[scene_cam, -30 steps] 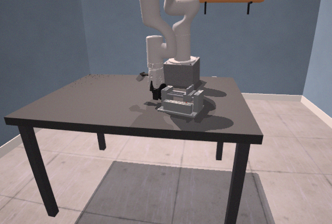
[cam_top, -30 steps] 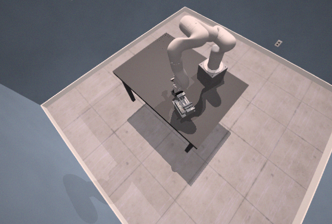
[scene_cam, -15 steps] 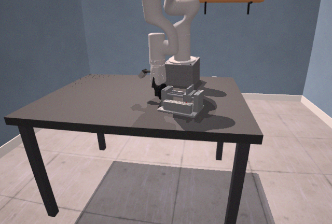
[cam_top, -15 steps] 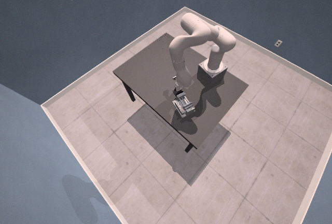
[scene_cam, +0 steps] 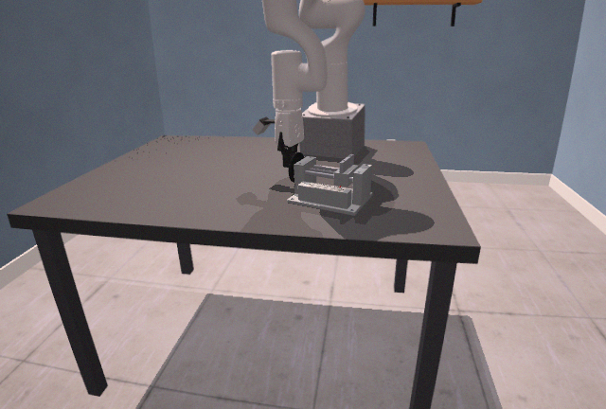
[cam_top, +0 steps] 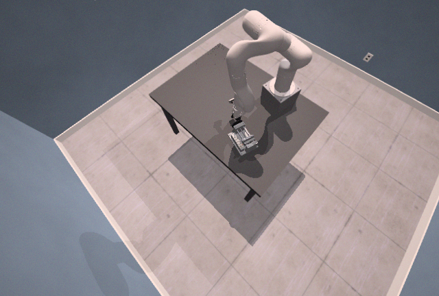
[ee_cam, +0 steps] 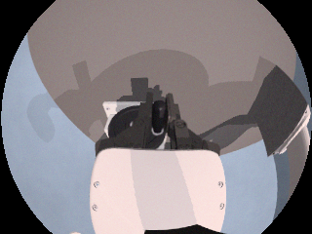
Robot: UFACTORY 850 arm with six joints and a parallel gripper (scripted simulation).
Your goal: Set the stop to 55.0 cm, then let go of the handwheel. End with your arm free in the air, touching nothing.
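My gripper is now 10 mm short of the black handwheel and 20 mm to the right of it. Also, from my hand: dark handle 10 mm to the left; then grey stop fixture 90 mm ahead, 180 mm to the left, 10 mm above.
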